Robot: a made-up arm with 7 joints. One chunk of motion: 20 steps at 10 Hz.
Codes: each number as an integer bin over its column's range. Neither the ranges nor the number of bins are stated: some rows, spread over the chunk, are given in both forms.
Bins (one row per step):
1: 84 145 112 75 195 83 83
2: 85 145 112 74 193 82 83
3: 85 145 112 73 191 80 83
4: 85 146 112 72 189 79 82
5: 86 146 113 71 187 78 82
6: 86 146 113 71 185 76 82
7: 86 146 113 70 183 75 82
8: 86 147 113 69 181 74 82
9: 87 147 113 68 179 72 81
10: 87 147 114 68 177 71 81
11: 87 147 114 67 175 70 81
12: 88 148 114 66 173 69 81
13: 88 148 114 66 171 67 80
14: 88 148 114 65 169 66 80
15: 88 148 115 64 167 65 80
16: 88 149 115 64 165 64 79
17: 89 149 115 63 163 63 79
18: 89 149 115 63 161 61 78
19: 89 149 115 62 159 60 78
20: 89 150 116 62 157 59 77
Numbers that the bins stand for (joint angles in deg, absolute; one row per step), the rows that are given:
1: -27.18 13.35 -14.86 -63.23 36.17 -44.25 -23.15
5: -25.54 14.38 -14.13 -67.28 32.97 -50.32 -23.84
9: -24.73 15.40 -14.13 -70.32 29.77 -57.60 -24.52
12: -23.91 16.42 -13.39 -72.35 27.37 -61.24 -24.52
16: -23.91 17.45 -12.65 -74.37 24.17 -67.31 -25.90
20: -23.10 18.47 -11.92 -76.40 20.97 -73.37 -27.27
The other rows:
2: -26.36 13.35 -14.86 -64.24 35.37 -45.47 -23.15
3: -26.36 13.35 -14.86 -65.25 34.57 -47.89 -23.15
4: -26.36 14.38 -14.86 -66.27 33.77 -49.11 -23.84
6: -25.54 14.38 -14.13 -67.28 32.17 -52.75 -23.84
7: -25.54 14.38 -14.13 -68.29 31.37 -53.96 -23.84
8: -25.54 15.40 -14.13 -69.31 30.57 -55.17 -23.84
10: -24.73 15.40 -13.39 -70.32 28.97 -58.81 -24.52
11: -24.73 15.40 -13.39 -71.33 28.17 -60.03 -24.52
13: -23.91 16.42 -13.39 -72.35 26.57 -63.67 -25.21
14: -23.91 16.42 -13.39 -73.36 25.77 -64.88 -25.21
15: -23.91 16.42 -12.65 -74.37 24.97 -66.09 -25.21
17: -23.10 17.45 -12.65 -75.39 23.37 -68.52 -25.90
18: -23.10 17.45 -12.65 -75.39 22.57 -70.95 -26.59
19: -23.10 17.45 -12.65 -76.40 21.77 -72.16 -26.59

